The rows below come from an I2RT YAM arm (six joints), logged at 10 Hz.
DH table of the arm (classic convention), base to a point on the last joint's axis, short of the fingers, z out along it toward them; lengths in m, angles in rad. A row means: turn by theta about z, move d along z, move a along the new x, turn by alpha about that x. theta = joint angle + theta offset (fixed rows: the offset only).
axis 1: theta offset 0; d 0.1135; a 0.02; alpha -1.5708
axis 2: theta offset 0; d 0; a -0.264; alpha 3.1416
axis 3: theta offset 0.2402; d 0; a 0.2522; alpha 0
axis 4: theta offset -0.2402; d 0; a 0.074; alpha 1.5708
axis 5: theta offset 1.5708; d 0; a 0; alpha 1.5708
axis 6: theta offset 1.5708; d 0.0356; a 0; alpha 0
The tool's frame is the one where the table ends.
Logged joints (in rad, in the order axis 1, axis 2, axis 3, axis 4, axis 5, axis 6), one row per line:
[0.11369, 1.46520, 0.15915, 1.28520, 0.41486, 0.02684]
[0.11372, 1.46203, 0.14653, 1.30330, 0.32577, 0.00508]
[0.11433, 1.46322, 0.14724, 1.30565, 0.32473, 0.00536]
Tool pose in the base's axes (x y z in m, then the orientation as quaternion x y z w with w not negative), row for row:
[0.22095, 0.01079, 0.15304, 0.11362, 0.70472, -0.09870, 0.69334]
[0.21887, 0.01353, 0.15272, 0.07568, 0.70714, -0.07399, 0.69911]
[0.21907, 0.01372, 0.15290, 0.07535, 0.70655, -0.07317, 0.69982]
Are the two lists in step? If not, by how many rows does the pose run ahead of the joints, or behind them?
They are in step.
